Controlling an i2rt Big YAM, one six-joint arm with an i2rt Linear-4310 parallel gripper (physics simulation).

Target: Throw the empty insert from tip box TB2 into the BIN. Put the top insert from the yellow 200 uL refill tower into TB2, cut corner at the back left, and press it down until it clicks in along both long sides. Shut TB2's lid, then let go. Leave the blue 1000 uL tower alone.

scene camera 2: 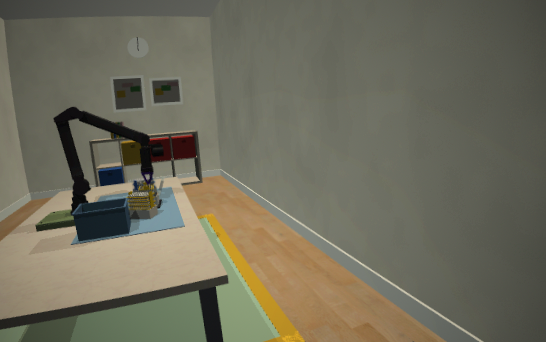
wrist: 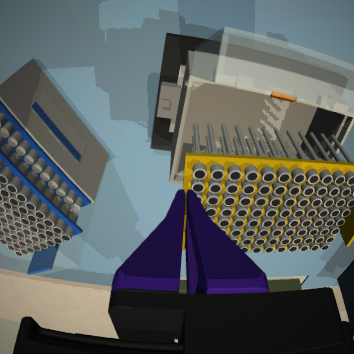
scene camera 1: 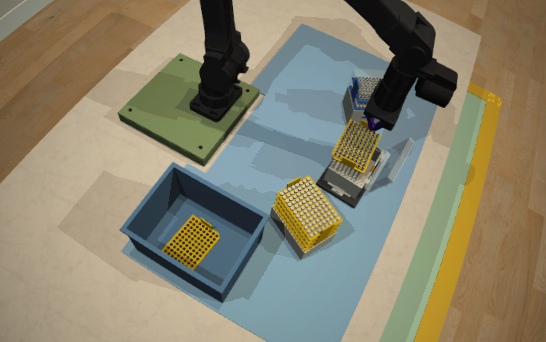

Labels:
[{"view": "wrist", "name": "my gripper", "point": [184,197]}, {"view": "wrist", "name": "clear lid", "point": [230,56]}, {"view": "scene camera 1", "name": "my gripper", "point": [371,129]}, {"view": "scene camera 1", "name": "blue bin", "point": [178,194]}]

